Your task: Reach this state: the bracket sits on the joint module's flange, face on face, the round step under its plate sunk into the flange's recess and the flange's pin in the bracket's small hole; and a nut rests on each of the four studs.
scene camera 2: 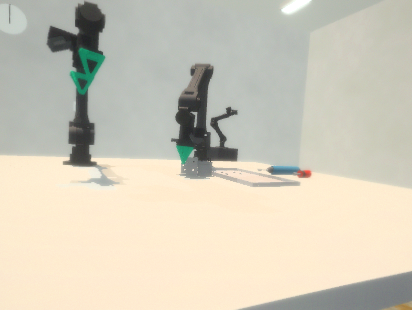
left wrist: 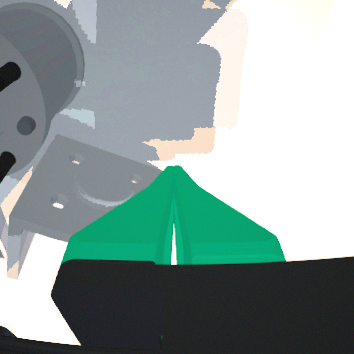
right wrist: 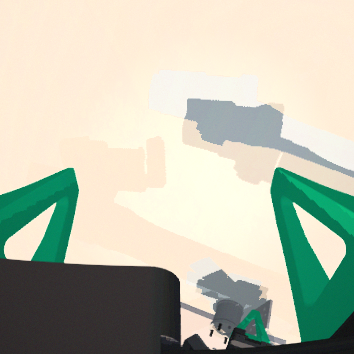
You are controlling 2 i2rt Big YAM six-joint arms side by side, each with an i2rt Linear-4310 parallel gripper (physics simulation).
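Frame: origin at the left arm's base, x ahead, y left, z up, level; millimetres.
Where they show: left gripper, fingertip midpoint: [scene camera 2: 183,164] [left wrist: 173,176] [right wrist: 255,310]; right gripper, fingertip midpoint: [scene camera 2: 85,86] [right wrist: 174,178]; right arm's base, origin of the base link: [scene camera 2: 80,164].
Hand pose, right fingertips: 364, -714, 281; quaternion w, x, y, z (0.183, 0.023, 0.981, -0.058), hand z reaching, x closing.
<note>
After its pixels a point has its place, as x, y, z.
The joint module [scene camera 2: 204,168] @(374, -259, 33) [left wrist: 55,55] @(357, -269, 30) [right wrist: 228,309] @(351, -270, 25) is a grey cylinder standing flange up, with black studs. The grey bracket [scene camera 2: 189,167] @(295, -277, 28) [left wrist: 45,180] @(303, -251, 43) [right wrist: 266,314] @(275, -301, 37) is beside it, off the flange, its holed plate seeming to stand upright. In the left wrist view the plate shows several holes and a round outline. My left gripper [scene camera 2: 184,161] @(298, -313, 43) [left wrist: 173,176] @(298, -313, 43) [right wrist: 255,310] @(298, -313, 43) is shut and empty; its fingertips overlap the bracket's edge in the left wrist view, contact unclear. My right gripper [scene camera 2: 86,84] @(364, -714, 281) [right wrist: 174,178] @(364, -714, 281) is open and empty, high above the table. I cannot make out the nuts.
A flat pale tray [scene camera 2: 276,184] @(639, -144, 7) lies right of the module in the scene view, with small dark spots near its far end. A blue tool [scene camera 2: 284,170] @(417, 205, 22) with a red end [scene camera 2: 304,174] @(530, 199, 18) lies behind it. Arm shadows fall across the table [scene camera 2: 200,235] @(909, -681, 0).
</note>
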